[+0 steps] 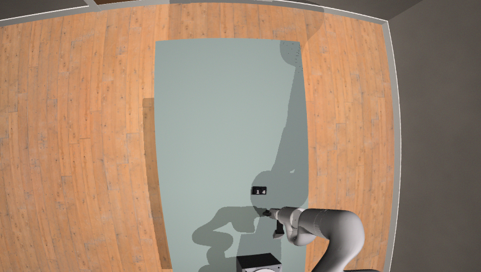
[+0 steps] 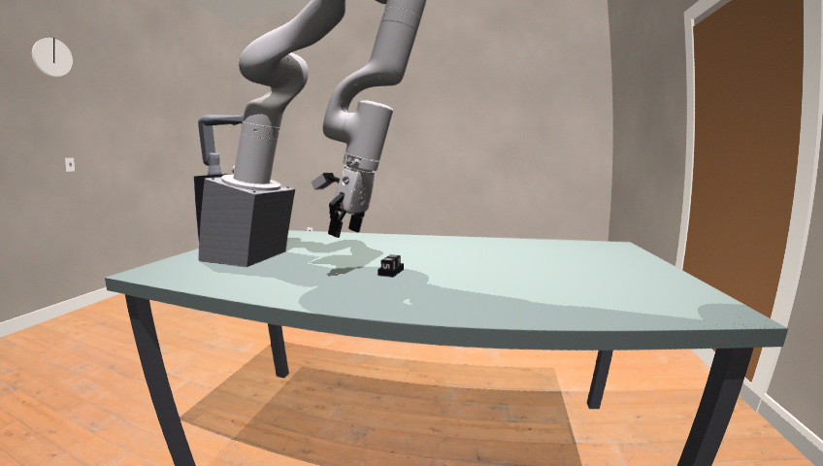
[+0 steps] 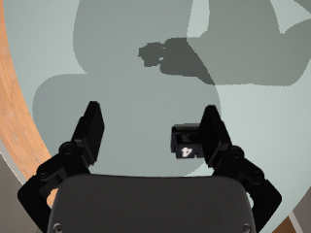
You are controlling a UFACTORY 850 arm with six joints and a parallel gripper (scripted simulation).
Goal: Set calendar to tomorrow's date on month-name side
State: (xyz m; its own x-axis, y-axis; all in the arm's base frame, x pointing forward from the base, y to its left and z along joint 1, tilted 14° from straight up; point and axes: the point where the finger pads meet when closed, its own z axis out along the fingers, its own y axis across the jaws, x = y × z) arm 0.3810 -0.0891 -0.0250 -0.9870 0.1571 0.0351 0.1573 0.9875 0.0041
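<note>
Right now my hand is 10 cm short of the black cube, 4 cm to the right of it and 9 cm above it. From my hand the other things lie so: black tray 10 cm ahead, 6 cm to the left, 11 cm below.
</note>
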